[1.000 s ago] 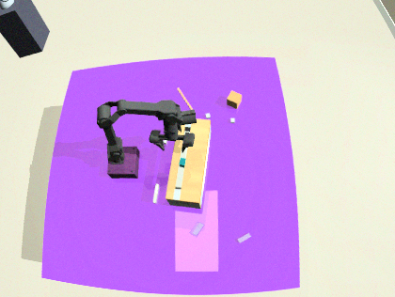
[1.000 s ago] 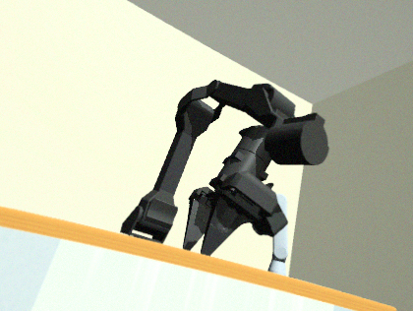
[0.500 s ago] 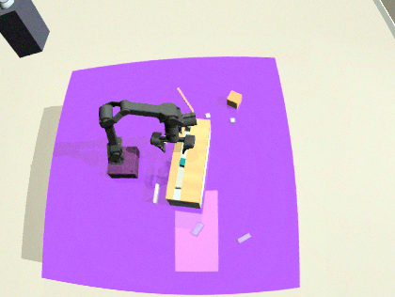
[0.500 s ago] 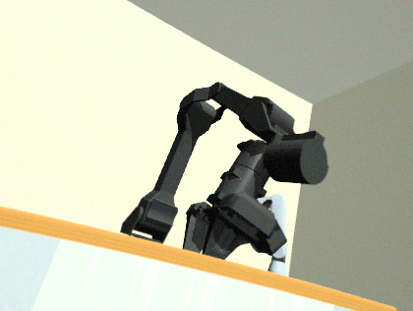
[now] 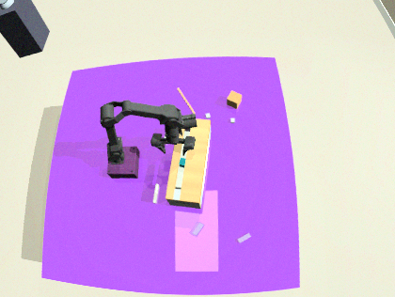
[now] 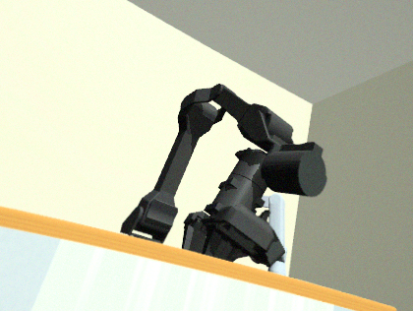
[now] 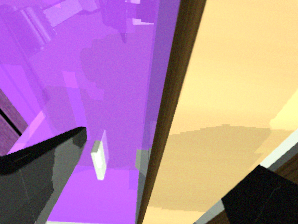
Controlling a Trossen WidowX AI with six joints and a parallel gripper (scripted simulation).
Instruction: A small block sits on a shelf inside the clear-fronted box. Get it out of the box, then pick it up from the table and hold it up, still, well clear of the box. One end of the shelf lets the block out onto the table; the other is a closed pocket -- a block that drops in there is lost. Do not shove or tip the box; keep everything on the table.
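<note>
Right now the teal block is 40 mm ahead of my gripper tip and 40 mm to the right of it. Round my gripper tip: orange cube (310 mm ahead, 300 mm to the left, 60 mm below); then thin orange stick (60 mm ahead, 330 mm to the left, 90 mm below); then long orange box (30 mm ahead, 30 mm to the right, 30 mm below).
</note>
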